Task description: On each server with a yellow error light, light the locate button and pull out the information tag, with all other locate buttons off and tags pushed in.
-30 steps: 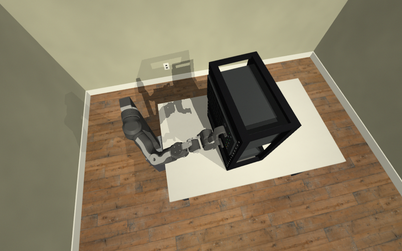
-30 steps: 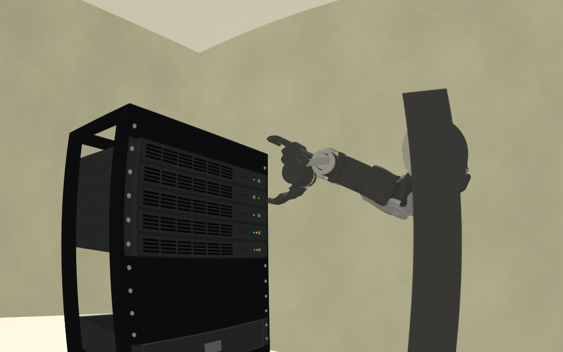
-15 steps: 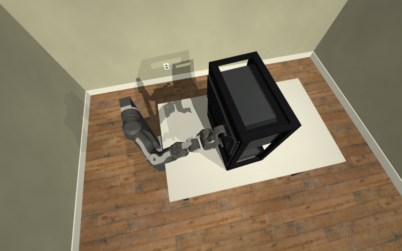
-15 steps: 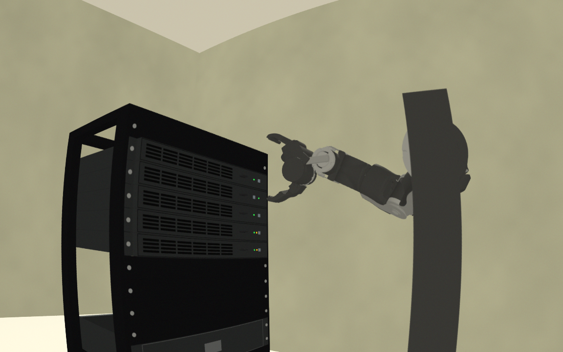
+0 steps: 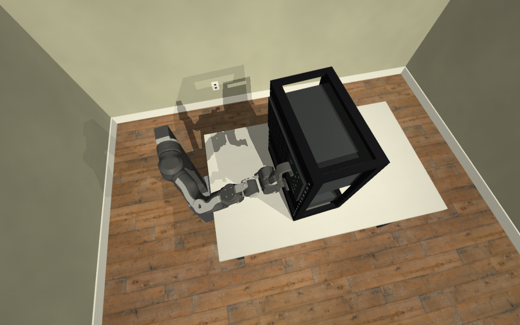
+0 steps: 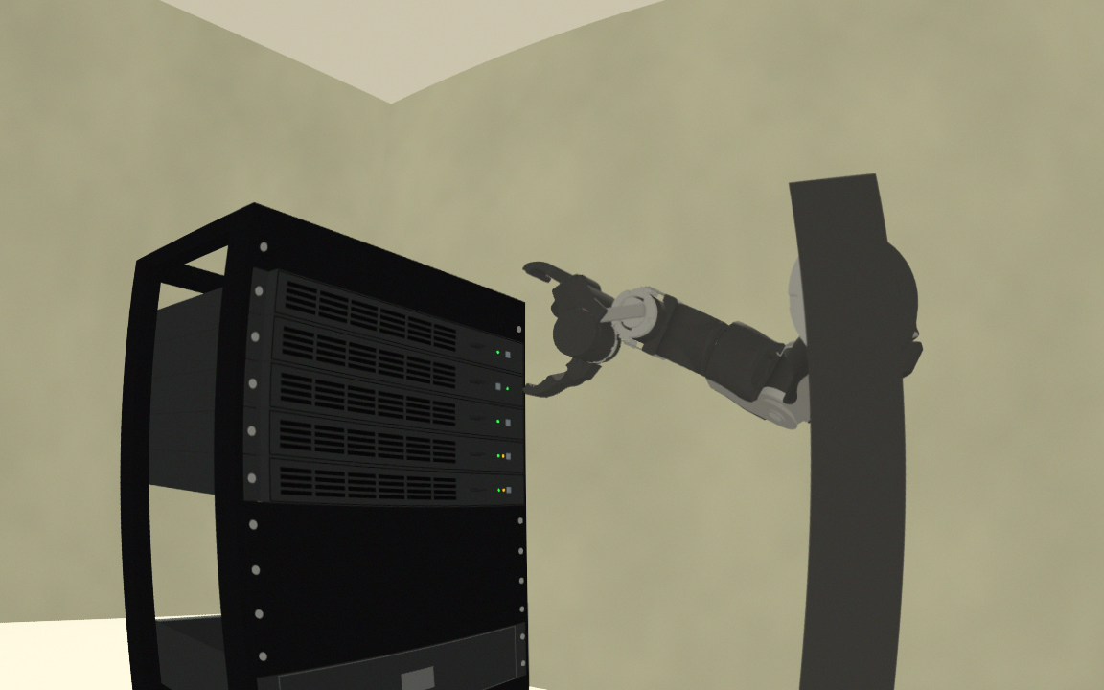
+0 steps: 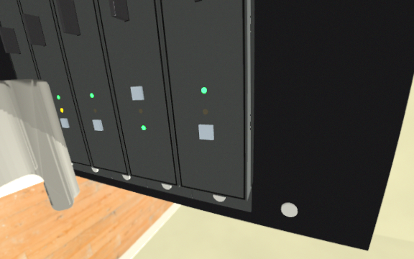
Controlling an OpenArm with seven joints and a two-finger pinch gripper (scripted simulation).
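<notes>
My gripper is now 20 cm above the pale information tag, 7 cm to the right of it and 7 cm short of it.
</notes>
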